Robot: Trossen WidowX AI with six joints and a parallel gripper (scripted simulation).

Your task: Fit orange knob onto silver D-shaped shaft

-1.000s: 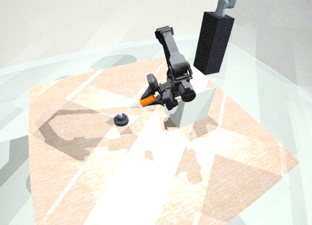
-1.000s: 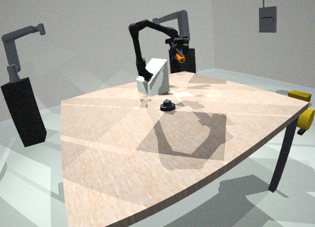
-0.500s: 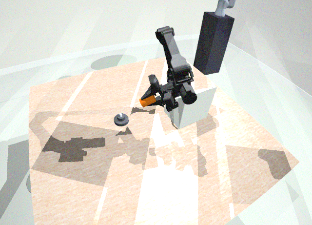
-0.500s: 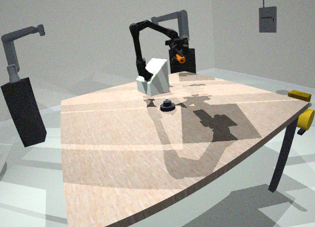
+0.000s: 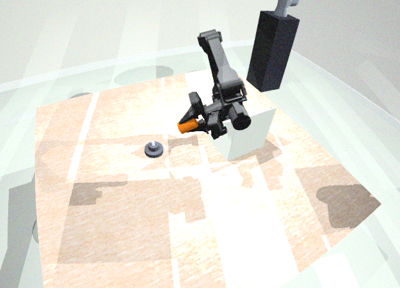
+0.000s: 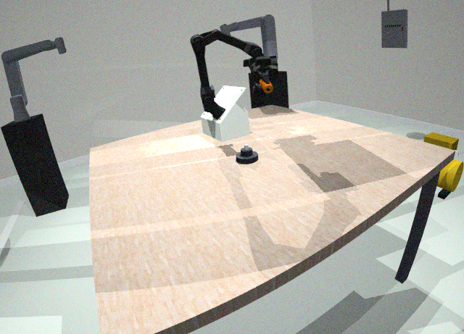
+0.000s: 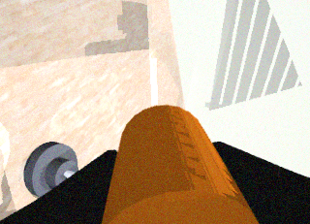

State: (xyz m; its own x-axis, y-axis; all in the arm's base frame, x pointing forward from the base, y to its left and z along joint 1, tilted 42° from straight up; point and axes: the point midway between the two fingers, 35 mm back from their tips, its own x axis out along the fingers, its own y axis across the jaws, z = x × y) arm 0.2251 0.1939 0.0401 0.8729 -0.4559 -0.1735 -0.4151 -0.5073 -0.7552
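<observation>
Right now my gripper tip is 30 mm past the orange knob, 20 mm below it and 10 mm to the right of it. Round my gripper tip: round pedestal: 220 mm below, 160 mm to the right, 70 mm ahead.
</observation>
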